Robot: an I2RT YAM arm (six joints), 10 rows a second.
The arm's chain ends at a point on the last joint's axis. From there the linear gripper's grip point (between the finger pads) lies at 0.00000 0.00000 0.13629 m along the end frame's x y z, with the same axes.
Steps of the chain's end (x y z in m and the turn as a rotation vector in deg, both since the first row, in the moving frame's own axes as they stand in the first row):
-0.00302 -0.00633 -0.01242 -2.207 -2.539 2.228
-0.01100 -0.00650 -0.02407 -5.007 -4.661 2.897
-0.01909 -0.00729 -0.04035 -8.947 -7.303 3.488
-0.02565 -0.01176 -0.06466 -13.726 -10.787 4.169
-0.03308 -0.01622 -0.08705 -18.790 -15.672 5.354
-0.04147 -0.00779 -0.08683 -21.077 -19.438 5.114
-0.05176 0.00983 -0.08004 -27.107 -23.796 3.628
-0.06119 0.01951 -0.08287 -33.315 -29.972 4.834
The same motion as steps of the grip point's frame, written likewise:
-0.00916 -0.00120 -0.01265 -2.207 -2.539 2.228
-0.02236 0.00510 -0.02504 -5.007 -4.661 2.897
-0.03698 0.01331 -0.04311 -8.947 -7.303 3.488
-0.05207 0.01943 -0.07093 -13.726 -10.787 4.169
-0.07124 0.02535 -0.09928 -18.790 -15.672 5.354
-0.08793 0.03820 -0.10353 -21.077 -19.438 5.114
-0.10664 0.06836 -0.10616 -27.107 -23.796 3.628
-0.12853 0.08798 -0.12245 -33.315 -29.972 4.834

